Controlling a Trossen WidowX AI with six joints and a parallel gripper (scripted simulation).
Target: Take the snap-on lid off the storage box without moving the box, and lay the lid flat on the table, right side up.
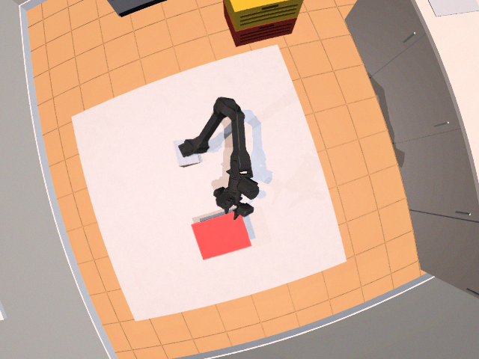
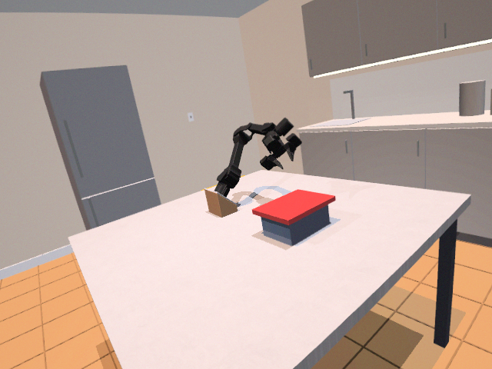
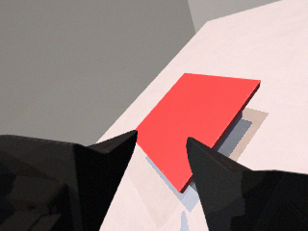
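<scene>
Now: the red lid 80 mm ahead of my gripper tip, 90 mm to the right of it and 120 mm below it. From my gripper tip the other things lie so: blue-grey storage box: 80 mm ahead, 90 mm to the right, 170 mm below.
</scene>
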